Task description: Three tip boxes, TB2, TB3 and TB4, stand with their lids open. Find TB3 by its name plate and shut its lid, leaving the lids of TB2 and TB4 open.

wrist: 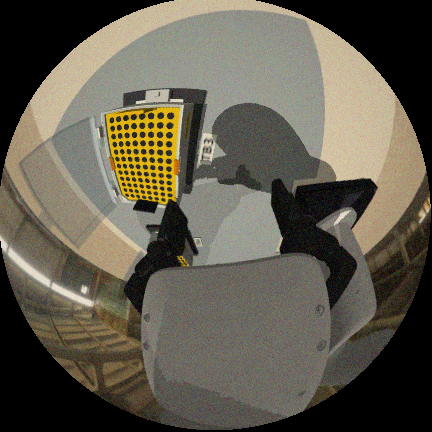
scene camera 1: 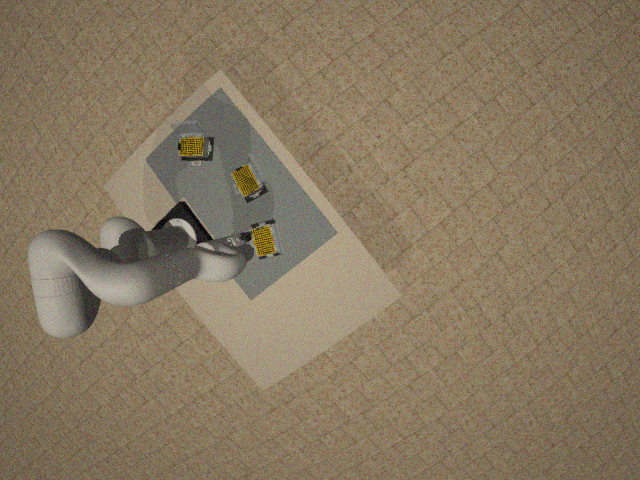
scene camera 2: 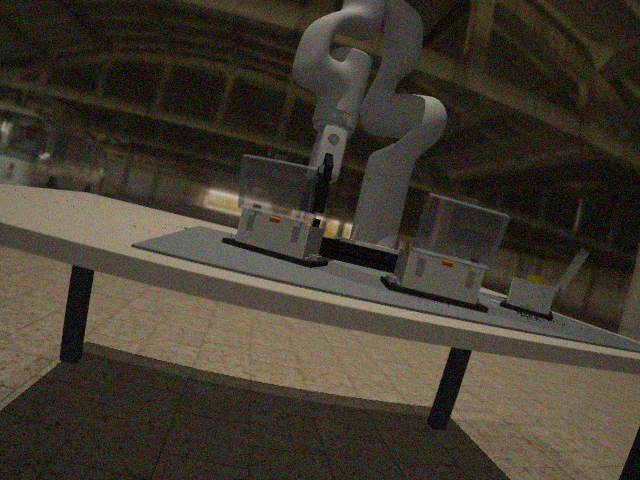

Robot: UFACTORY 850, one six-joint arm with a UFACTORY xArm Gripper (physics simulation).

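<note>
The TB3 box [scene camera 1: 264, 241] [scene camera 2: 273, 232] [wrist: 142, 155], with yellow perforated rack, has its name plate [wrist: 206, 147] facing the arm side. Its clear lid [scene camera 2: 276, 183] [wrist: 62, 175] stands open on the side away from the plate. The middle box [scene camera 1: 246, 180] [scene camera 2: 442, 273] has its clear lid [scene camera 2: 462, 227] open. The far box [scene camera 1: 191, 146] [scene camera 2: 528, 295] has its lid [scene camera 2: 572, 269] open. I cannot read their plates. My gripper [scene camera 1: 249, 236] [scene camera 2: 321, 198] [wrist: 224, 200] is open and empty beside TB3; its left finger in the wrist view appears close to the box's near corner.
The boxes stand on a grey mat [scene camera 1: 305, 227] [scene camera 2: 191, 242] on a pale table [scene camera 1: 320, 310] [scene camera 2: 103, 211]. The arm's black base plate [scene camera 1: 180, 209] is at the mat's edge. The middle box is partly hidden behind the left finger in the wrist view.
</note>
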